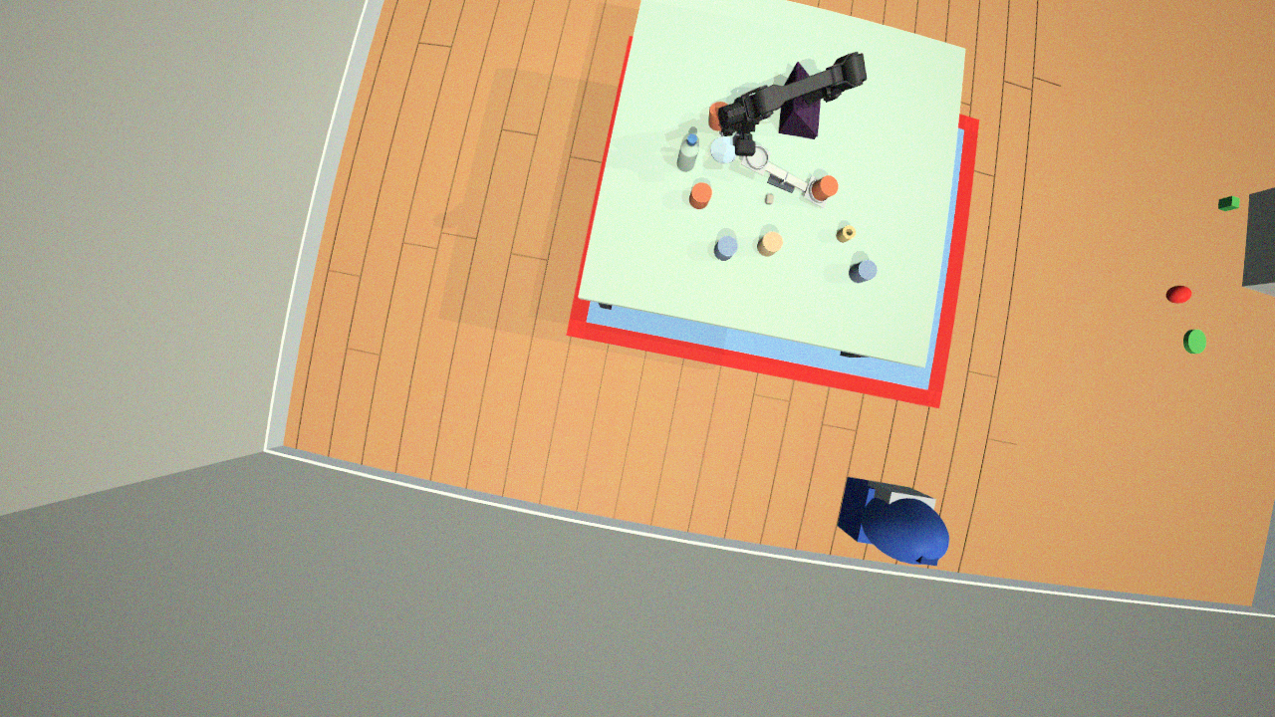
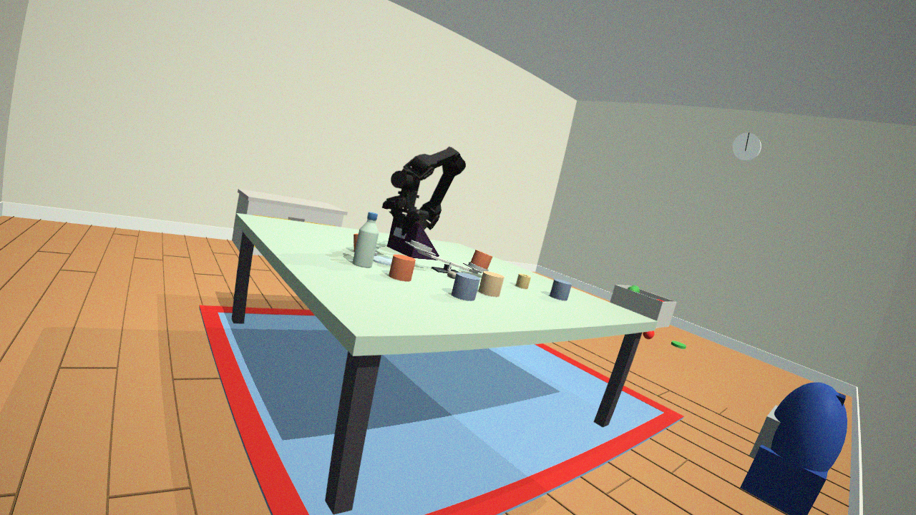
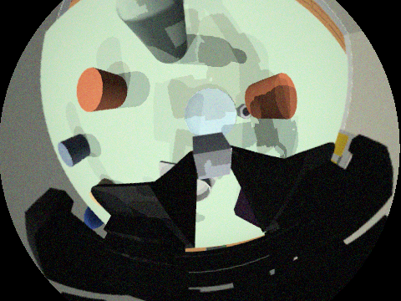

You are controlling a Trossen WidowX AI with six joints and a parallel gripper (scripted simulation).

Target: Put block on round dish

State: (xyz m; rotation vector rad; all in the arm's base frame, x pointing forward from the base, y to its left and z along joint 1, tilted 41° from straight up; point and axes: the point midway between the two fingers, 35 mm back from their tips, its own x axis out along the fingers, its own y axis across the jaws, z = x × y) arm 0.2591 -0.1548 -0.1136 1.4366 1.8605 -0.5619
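Now: the pale blue round dish 1 cm behind my gripper tip, 3 cm to the right of it and 10 cm below it. Round my gripper tip: bottle 8 cm ahead, 15 cm to the right, 1 cm above; then grey-brown block 12 cm ahead, 18 cm to the left, 10 cm below.
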